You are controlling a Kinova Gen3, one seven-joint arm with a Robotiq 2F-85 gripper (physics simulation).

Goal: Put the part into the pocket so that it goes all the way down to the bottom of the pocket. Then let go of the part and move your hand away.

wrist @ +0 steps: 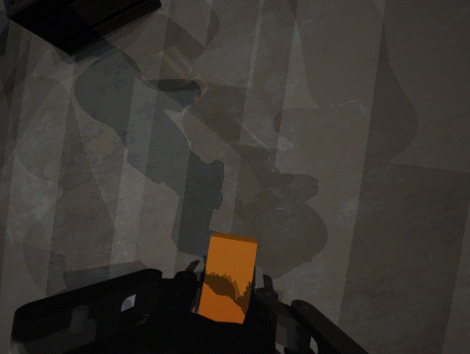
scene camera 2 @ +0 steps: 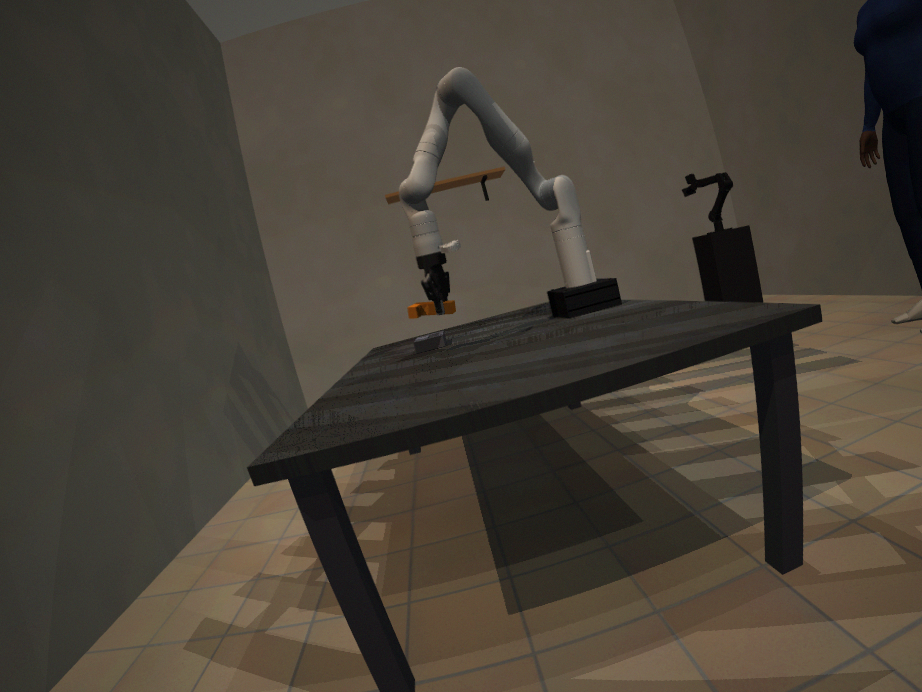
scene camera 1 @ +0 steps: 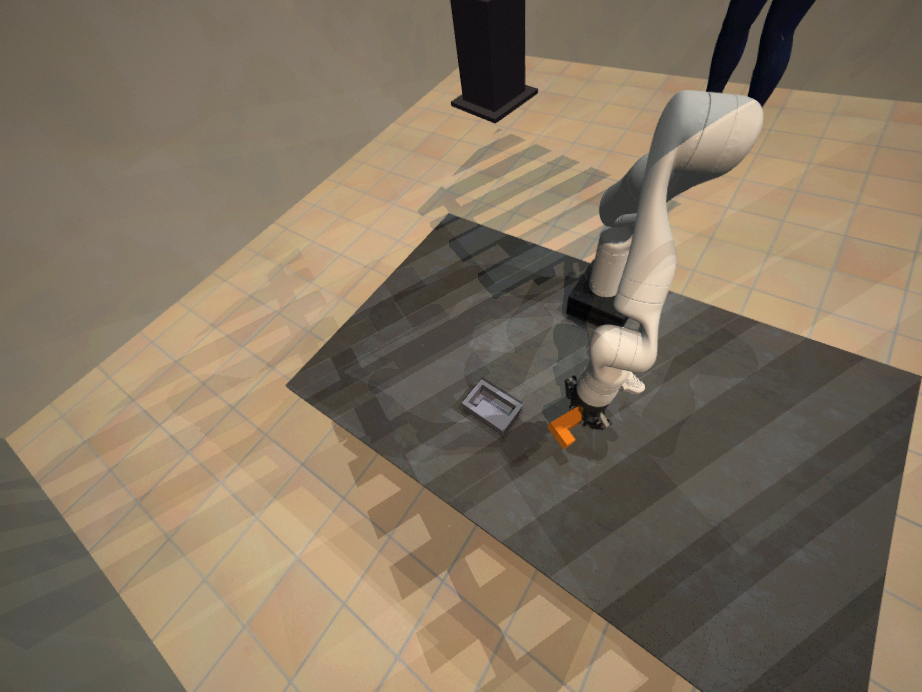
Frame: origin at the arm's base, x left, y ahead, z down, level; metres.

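Seen in the pictures: gripper, fingertip midpoint: (wrist: 231, 273) (scene camera 2: 443, 313) (scene camera 1: 578, 416); arm's base, origin of the base link: (scene camera 2: 580, 284) (scene camera 1: 605, 284).
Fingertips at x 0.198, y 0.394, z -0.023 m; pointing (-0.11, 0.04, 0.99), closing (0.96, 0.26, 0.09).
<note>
Pixels of each thing's top centre, then the offset from my fingertips to it. Level surfaces: height alone.
- part, middle of its top: (scene camera 1: 576, 420) (scene camera 2: 429, 299) dx +0.011, dy +0.026, dz -0.045 m
- grey block with the L-shaped pocket, middle of its top: (scene camera 1: 491, 403) (scene camera 2: 429, 336) dx -0.199, dy +0.096, dz +0.066 m
- dark table, its level: dz +0.102 m
The part (scene camera 1: 560, 430) (scene camera 2: 421, 309) (wrist: 230, 260) is an orange L-shaped block. My gripper (scene camera 1: 583, 414) (scene camera 2: 439, 305) (wrist: 231, 273) points down and is shut on one leg of it. The other leg sticks out to the side in scene view 1. In scene view 2 the part hangs above the table, apart from it. The grey block with the L-shaped pocket (scene camera 1: 484, 417) (scene camera 2: 428, 342) lies on the table, left of the part in scene view 1. The pocket's inside is seen there from above. In the wrist view the pocket does not show.
The robot's black base (scene camera 1: 592, 306) (scene camera 2: 584, 298) (wrist: 75, 27) stands on the dark table (scene camera 1: 670, 521) (scene camera 2: 536, 364). A dark pedestal (scene camera 1: 490, 55) (scene camera 2: 726, 264) and a standing person (scene camera 1: 774, 44) (scene camera 2: 893, 96) are beyond the table. Shadows of the arm fall on the table.
</note>
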